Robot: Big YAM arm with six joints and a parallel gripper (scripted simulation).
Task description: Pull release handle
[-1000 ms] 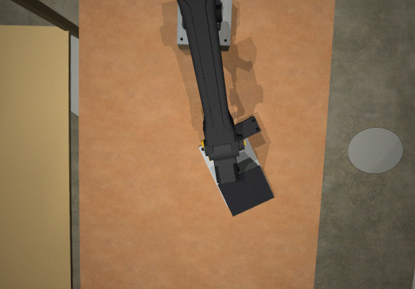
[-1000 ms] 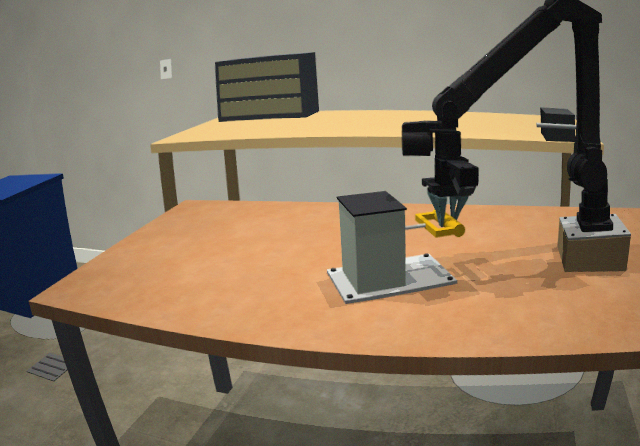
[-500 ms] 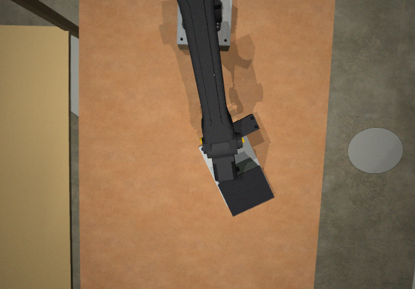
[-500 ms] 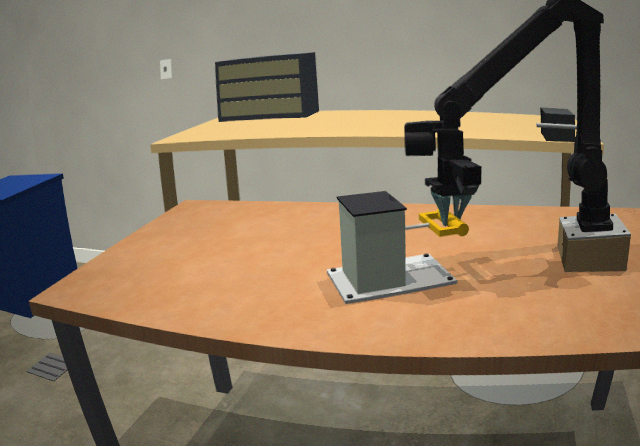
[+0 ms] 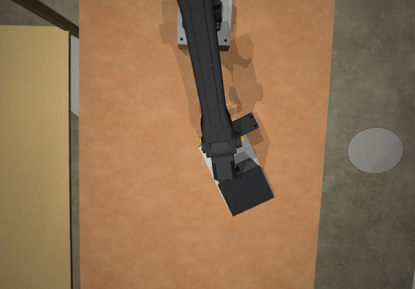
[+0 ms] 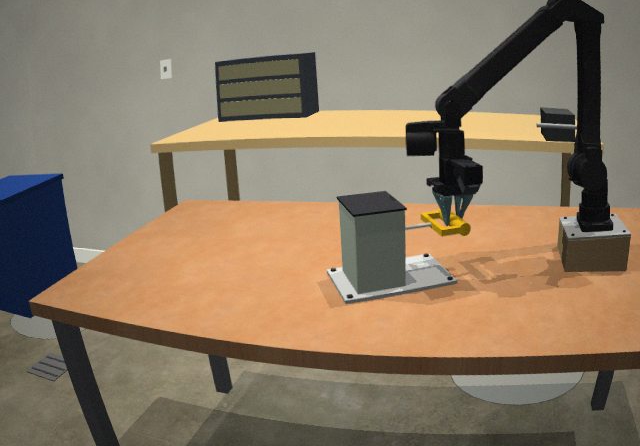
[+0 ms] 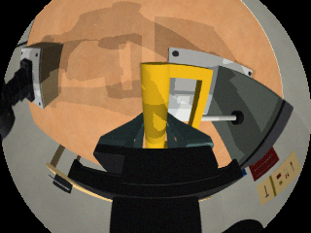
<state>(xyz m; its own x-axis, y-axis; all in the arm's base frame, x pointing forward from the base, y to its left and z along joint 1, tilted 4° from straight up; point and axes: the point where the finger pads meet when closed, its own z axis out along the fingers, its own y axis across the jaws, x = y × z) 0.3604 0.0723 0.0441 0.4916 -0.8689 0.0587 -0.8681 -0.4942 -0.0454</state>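
Now: hand 40 mm short of the yellow release handle and 30 mm to the right of it.
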